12 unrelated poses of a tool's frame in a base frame.
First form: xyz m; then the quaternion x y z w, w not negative.
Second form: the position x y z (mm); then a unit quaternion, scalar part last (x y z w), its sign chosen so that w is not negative. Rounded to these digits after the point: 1 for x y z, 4 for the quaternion.
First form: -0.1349, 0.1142, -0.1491, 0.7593, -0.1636, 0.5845, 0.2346
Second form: -134.9, 114.2, -149.1, 0.7593, -0.1636, 0.5845, 0.2346
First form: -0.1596, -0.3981, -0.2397, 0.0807, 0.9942, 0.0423, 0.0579
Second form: -159.6, -398.1, -239.7, 0.0807, 0.9942, 0.0423, 0.0579
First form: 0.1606, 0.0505, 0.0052, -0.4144, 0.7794, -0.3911, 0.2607
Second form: 160.6, 50.5, 5.2, -0.4144, 0.7794, -0.3911, 0.2607
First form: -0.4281, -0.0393, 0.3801, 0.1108, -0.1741, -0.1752, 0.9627
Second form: -428.1, -39.3, 380.1, 0.1108, -0.1741, -0.1752, 0.9627
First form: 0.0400, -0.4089, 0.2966, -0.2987, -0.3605, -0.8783, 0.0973
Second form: 40.0, -408.9, 296.6, -0.2987, -0.3605, -0.8783, 0.0973
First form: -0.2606, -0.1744, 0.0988, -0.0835, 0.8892, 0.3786, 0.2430
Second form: -260.6, -174.4, 98.8, -0.0835, 0.8892, 0.3786, 0.2430
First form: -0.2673, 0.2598, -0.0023, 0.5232, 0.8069, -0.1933, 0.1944
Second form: -267.3, 259.8, -2.3, 0.5232, 0.8069, -0.1933, 0.1944
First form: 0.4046, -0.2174, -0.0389, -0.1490, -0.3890, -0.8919, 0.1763
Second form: 404.6, -217.4, -38.9, -0.1490, -0.3890, -0.8919, 0.1763
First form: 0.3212, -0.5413, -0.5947, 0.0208, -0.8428, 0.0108, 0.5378
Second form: 321.2, -541.3, -594.7, 0.0208, -0.8428, 0.0108, 0.5378
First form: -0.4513, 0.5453, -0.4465, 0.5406, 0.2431, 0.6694, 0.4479
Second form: -451.3, 545.3, -446.5, 0.5406, 0.2431, 0.6694, 0.4479
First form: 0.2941, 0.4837, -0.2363, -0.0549, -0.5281, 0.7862, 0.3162
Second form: 294.1, 483.7, -236.3, -0.0549, -0.5281, 0.7862, 0.3162
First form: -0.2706, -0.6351, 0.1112, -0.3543, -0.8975, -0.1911, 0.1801
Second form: -270.6, -635.1, 111.2, -0.3543, -0.8975, -0.1911, 0.1801
